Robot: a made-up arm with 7 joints. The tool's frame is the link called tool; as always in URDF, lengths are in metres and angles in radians.
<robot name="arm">
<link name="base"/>
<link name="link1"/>
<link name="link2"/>
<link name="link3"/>
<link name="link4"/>
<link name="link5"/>
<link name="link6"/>
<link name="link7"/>
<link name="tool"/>
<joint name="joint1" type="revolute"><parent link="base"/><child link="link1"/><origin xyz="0.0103 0.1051 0.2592" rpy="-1.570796 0.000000 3.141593"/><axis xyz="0 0 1"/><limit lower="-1.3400" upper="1.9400"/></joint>
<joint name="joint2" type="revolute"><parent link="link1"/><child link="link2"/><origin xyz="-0.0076 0.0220 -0.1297" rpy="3.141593 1.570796 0.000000"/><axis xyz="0 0 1"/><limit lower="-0.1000" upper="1.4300"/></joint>
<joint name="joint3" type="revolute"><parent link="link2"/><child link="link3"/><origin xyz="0.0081 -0.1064 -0.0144" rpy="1.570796 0.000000 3.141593"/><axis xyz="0 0 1"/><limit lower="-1.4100" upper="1.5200"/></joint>
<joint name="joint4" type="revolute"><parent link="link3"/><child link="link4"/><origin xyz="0.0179 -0.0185 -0.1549" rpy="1.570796 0.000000 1.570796"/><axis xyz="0 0 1"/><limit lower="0.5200" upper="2.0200"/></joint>
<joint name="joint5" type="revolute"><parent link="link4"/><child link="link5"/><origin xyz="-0.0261 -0.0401 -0.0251" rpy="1.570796 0.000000 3.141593"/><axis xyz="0 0 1"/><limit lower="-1.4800" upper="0.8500"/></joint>
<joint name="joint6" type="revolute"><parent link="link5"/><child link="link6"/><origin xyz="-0.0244 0.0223 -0.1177" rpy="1.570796 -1.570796 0.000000"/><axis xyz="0 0 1"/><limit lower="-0.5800" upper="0.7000"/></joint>
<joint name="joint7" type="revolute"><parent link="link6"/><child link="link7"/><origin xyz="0.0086 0.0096 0.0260" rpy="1.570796 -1.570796 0.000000"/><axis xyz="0 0 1"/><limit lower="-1.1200" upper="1.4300"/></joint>
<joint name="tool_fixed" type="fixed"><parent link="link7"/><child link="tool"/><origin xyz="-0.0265 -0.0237 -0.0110" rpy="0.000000 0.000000 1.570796"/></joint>
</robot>
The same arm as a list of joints. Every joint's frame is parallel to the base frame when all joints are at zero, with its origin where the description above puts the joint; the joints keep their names.
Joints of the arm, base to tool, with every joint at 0 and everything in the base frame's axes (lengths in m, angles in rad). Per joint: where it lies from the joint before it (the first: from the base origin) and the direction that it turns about. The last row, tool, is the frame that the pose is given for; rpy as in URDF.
joint1: origin 0.0103 0.1051 0.2592 axis 0 -1 0
joint2: origin 0.0076 0.1297 -0.022 axis 1 0 0
joint3: origin -0.0144 0.0081 -0.1064 axis 0 0 1
joint4: origin -0.0185 -0.0179 -0.1549 axis 0 -1 0
joint5: origin -0.0261 0.0251 -0.0401 axis 0 0 1
joint6: origin 0.0244 -0.0223 -0.1177 axis 0 1 0
joint7: origin 0.0096 0.026 0.0086 axis -1 0 0
tool: origin 0.011 -0.0265 0.0237 rpy 3.1416 1.5708 0
Joint limits (rad, base to tool): -1.34..1.94 -0.1..1.43 -1.41..1.52 0.52..2.02 -1.48..0.85 -0.58..0.7 -1.12..1.43

